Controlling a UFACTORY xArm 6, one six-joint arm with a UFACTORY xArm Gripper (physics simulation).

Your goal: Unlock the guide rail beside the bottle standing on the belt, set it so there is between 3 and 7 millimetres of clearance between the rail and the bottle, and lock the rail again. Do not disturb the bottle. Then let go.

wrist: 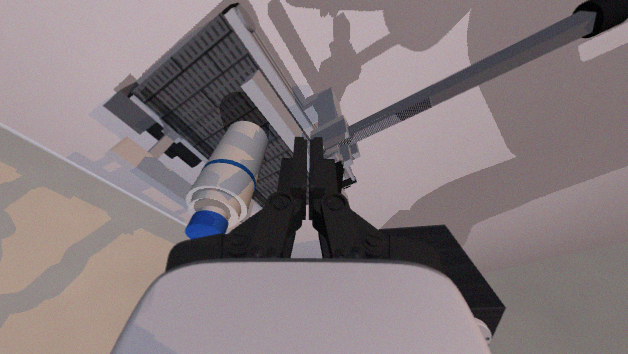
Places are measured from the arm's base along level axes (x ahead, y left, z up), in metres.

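Pixels of known places: gripper, fingertip midpoint: (308,155).
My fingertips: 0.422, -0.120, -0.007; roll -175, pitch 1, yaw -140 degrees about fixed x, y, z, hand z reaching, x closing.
Behind a point stands the place of what it marks, as x, y, z.
The white bottle (231,159) @(0.445, -0.018, -0.082) with a blue band and blue cap stands upright on the dark slatted belt (190,65) @(0.533, -0.033, -0.167), left of the fingers. The pale guide rail (270,107) @(0.449, -0.098, -0.075) runs along the belt's right side, with a visible gap to the bottle whose size I cannot measure. Its near end is hidden behind the fingers. A grey bracket (327,112) @(0.389, -0.110, -0.132) is at the belt's right edge, just beyond the fingertips. Whether the rail is locked cannot be told. My gripper (308,155) @(0.422, -0.120, -0.007) is shut and empty, its tips appearing over the gap between rail and bracket; contact cannot be told.
A long grey bar (465,77) @(0.347, -0.220, -0.081) runs from the bracket to a black end piece (607,16) @(0.321, -0.296, -0.075) at upper right. Grey blocks (132,112) @(0.568, 0.078, -0.170) and a black part (185,154) @(0.490, 0.101, -0.171) stand along the belt's left side. The pale table's edge crosses the left. Shadows cover much of the right.
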